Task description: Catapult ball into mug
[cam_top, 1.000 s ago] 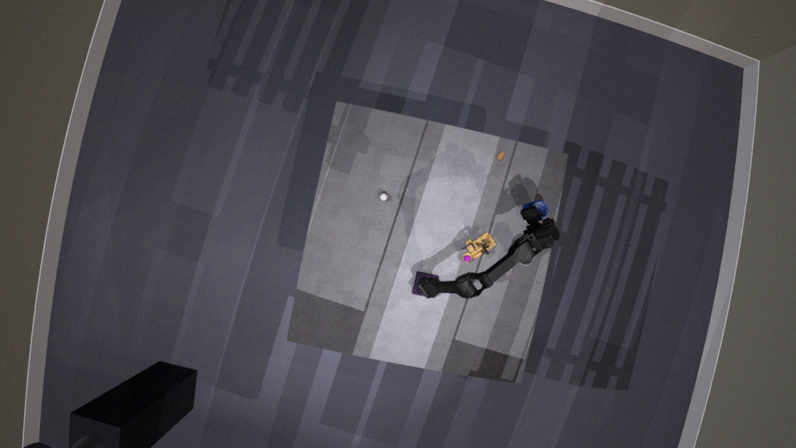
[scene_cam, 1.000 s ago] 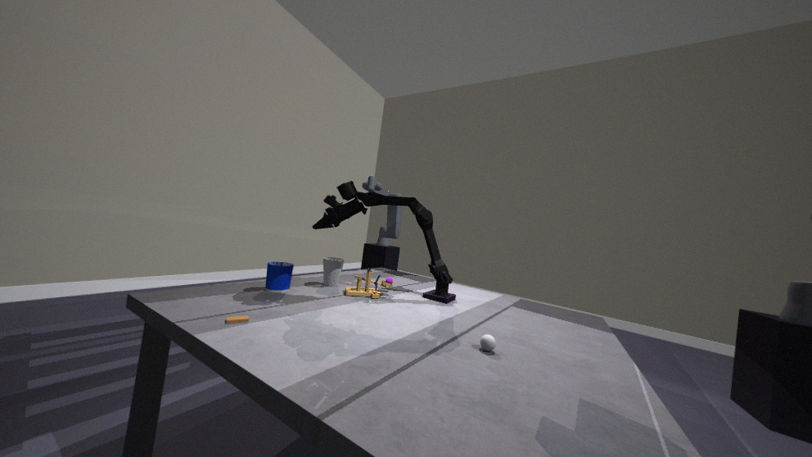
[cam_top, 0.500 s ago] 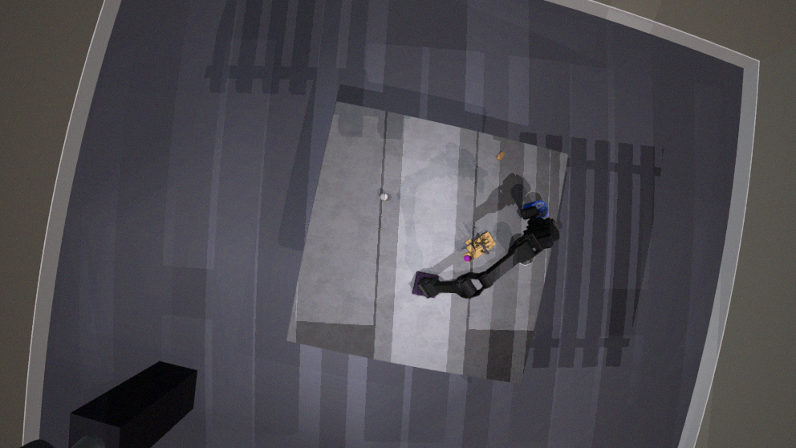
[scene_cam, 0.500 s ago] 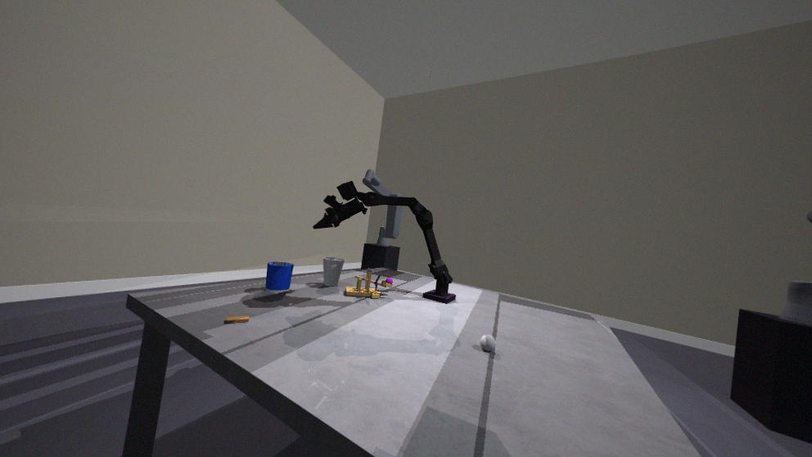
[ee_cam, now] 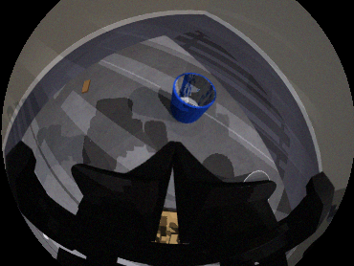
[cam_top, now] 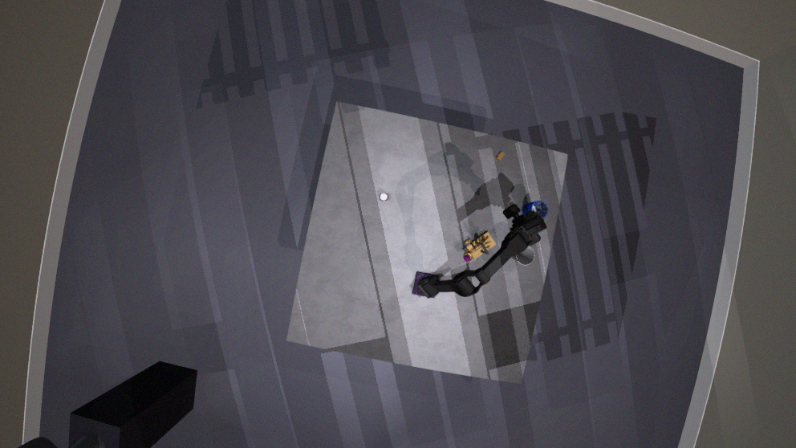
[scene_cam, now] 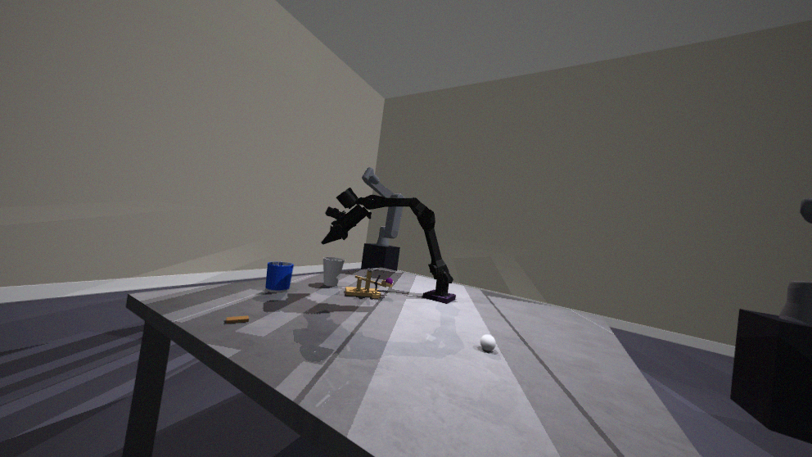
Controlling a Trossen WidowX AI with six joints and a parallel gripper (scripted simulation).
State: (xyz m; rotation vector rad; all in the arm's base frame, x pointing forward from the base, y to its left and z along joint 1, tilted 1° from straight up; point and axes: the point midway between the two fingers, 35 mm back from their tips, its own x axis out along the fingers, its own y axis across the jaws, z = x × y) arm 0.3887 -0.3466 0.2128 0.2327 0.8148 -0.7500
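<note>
Right now my gripper tip is 230 mm past the purple ball, 190 mm to the right of it and 140 mm above it. Round my gripper tip: blue mug (70 mm ahead, 130 mm to the right, 170 mm below); then wooden catapult (180 mm behind, 150 mm to the left, 150 mm below); then white cup (160 mm behind, 80 mm to the right, 170 mm below).
</note>
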